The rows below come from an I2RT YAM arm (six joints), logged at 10 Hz.
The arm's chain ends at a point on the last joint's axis. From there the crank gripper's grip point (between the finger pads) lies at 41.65 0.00 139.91 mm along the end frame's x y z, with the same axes.
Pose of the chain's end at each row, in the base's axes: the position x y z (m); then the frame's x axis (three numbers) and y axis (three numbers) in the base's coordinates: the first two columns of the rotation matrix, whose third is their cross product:
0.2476 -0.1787 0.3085 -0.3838 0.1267 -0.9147 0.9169 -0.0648 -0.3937
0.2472 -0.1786 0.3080 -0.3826 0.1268 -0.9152 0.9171 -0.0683 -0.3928
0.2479 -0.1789 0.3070 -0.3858 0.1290 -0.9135 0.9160 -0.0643 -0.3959
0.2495 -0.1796 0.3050 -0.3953 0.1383 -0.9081 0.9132 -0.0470 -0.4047
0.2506 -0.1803 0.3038 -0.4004 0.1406 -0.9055 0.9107 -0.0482 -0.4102
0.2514 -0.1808 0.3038 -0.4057 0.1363 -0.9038 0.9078 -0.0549 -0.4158
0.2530 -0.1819 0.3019 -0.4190 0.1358 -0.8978 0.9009 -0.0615 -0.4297
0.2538 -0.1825 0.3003 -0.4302 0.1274 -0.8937 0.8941 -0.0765 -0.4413
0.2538 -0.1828 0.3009 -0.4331 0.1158 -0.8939 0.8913 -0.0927 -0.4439
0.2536 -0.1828 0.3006 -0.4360 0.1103 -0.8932 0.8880 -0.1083 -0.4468
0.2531 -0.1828 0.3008 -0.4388 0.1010 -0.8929 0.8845 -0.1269 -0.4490
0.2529 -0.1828 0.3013 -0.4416 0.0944 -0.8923 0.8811 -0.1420 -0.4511
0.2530 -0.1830 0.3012 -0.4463 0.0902 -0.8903 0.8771 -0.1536 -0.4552
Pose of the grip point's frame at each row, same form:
0.2163 -0.3119 0.2576 -0.3838 0.1267 -0.9147 0.9169 -0.0648 -0.3937
0.2156 -0.3118 0.2573 -0.3826 0.1268 -0.9152 0.9171 -0.0683 -0.3928
0.2165 -0.3120 0.2559 -0.3858 0.1290 -0.9135 0.9160 -0.0643 -0.3959
0.2192 -0.3122 0.2521 -0.3953 0.1383 -0.9081 0.9132 -0.0470 -0.4047
0.2197 -0.3128 0.2509 -0.4004 0.1406 -0.9055 0.9107 -0.0482 -0.4102
0.2196 -0.3135 0.2520 -0.4057 0.1363 -0.9038 0.9078 -0.0549 -0.4158
0.2197 -0.3146 0.2510 -0.4190 0.1358 -0.8978 0.9009 -0.0615 -0.4297
0.2185 -0.3156 0.2517 -0.4302 0.1274 -0.8937 0.8941 -0.0765 -0.4413
0.2170 -0.3163 0.2548 -0.4331 0.1158 -0.8939 0.8913 -0.0927 -0.4439
0.2150 -0.3164 0.2563 -0.4360 0.1103 -0.8932 0.8880 -0.1083 -0.4468
0.2126 -0.3167 0.2589 -0.4388 0.1010 -0.8929 0.8845 -0.1269 -0.4490
0.2108 -0.3167 0.2613 -0.4416 0.0944 -0.8923 0.8811 -0.1420 -0.4511
0.2095 -0.3169 0.2626 -0.4463 0.0902 -0.8903 0.8771 -0.1536 -0.4552

